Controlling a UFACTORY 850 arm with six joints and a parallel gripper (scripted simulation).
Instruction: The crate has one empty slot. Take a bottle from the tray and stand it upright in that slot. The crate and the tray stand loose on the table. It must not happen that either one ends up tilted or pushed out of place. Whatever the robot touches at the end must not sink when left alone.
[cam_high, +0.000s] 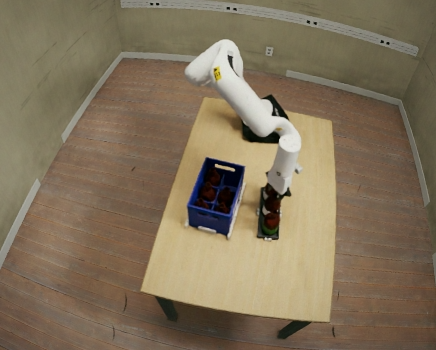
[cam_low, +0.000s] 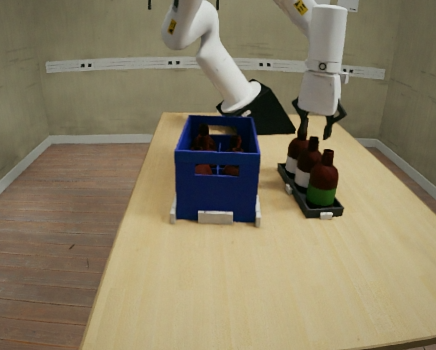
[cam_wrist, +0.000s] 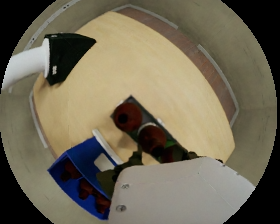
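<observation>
The dark tray lies 17 cm below my hand. The rest, counted from my hand: blue crate: 25 cm to the right, 10 cm below, 2 cm ahead.
</observation>
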